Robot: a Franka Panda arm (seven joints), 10 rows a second.
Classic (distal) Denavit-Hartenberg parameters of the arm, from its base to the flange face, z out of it. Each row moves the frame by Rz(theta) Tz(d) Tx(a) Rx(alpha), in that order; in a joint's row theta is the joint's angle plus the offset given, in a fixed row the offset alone. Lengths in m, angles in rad.
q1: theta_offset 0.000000  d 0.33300  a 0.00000  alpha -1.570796
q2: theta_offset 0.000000  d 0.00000  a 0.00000  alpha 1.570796
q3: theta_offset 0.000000  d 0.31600  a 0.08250  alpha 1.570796
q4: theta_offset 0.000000  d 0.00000  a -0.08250  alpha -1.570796
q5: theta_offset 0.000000  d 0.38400  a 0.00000  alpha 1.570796
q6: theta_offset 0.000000  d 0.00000  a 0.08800  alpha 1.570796
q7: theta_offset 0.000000  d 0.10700  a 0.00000  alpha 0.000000
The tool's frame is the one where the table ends.
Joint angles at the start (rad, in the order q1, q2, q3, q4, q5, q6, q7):
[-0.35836, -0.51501, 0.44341, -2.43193, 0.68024, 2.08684, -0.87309]
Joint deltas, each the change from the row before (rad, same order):
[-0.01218, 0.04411, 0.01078, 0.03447, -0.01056, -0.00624, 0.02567]
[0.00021, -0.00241, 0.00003, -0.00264, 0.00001, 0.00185, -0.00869]
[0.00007, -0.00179, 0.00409, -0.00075, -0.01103, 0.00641, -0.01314]
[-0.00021, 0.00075, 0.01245, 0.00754, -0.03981, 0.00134, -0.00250]
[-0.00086, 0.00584, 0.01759, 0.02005, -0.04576, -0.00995, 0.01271]
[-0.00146, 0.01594, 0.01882, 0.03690, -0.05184, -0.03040, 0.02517]
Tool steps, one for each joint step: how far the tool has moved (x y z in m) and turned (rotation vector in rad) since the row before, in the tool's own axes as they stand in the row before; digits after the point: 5 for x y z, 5 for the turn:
[0.00868, 0.00661, 0.00390, 0.01458, -0.01194, 0.02214]
[-0.00063, -0.00020, 0.00003, -0.00210, 0.00044, -0.00846]
[0.00050, -0.00090, 0.00015, -0.01187, -0.00508, -0.02234]
[0.00314, -0.00340, 0.00038, -0.02510, -0.02705, -0.03608]
[0.00700, -0.00545, -0.00072, -0.02168, -0.03355, -0.03177]
[0.01039, -0.00587, -0.00226, -0.01110, -0.04294, -0.02633]

